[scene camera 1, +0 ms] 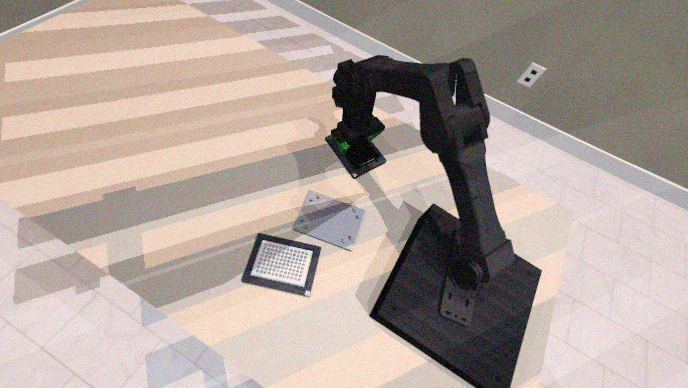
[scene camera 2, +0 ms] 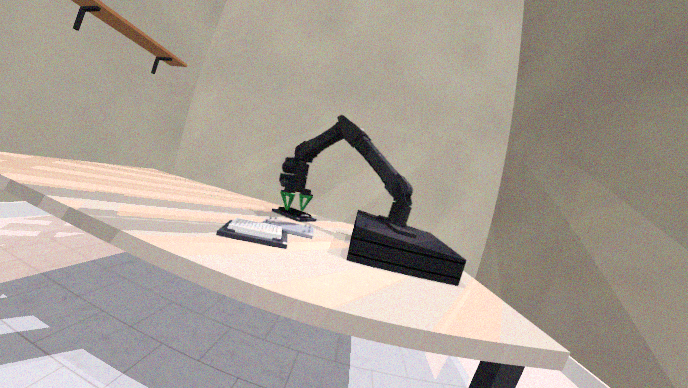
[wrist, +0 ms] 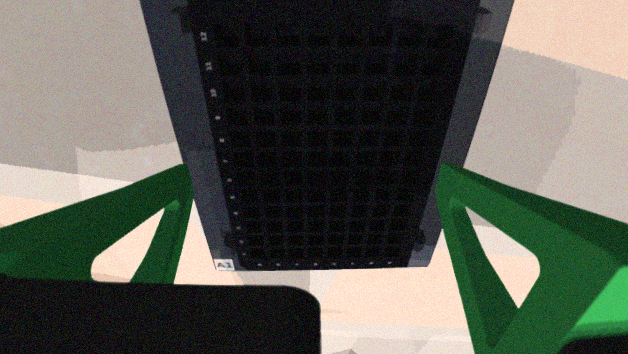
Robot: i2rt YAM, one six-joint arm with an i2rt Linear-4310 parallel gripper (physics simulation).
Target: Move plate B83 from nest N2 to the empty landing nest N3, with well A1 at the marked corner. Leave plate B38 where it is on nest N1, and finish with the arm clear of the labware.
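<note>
A black well plate (scene camera 1: 363, 155) (wrist: 325, 135) lies on a dark nest (scene camera 1: 355, 173) (scene camera 2: 311, 219) (wrist: 175, 100), whose A1 label (wrist: 224, 264) shows at the near left corner in the wrist view. My gripper (scene camera 2: 295, 209) (wrist: 314, 177) is open, fingers pointing down, low over this plate, with one fingertip at each long side. Whether the fingertips touch it is unclear. A white well plate (scene camera 1: 282, 262) (scene camera 2: 256, 228) lies on another dark nest (scene camera 1: 280, 288) (scene camera 2: 250, 241). The grey nest (scene camera 1: 332, 227) (scene camera 2: 301, 230) between them is empty. The plate numbers are not readable.
The robot's black base block (scene camera 1: 415, 300) (scene camera 2: 405, 260) stands on the table (scene camera 2: 310, 280) to the right of the nests. The grey nest lies close beside the white plate's nest. A wooden wall shelf (scene camera 2: 130, 32) hangs far behind at the upper left.
</note>
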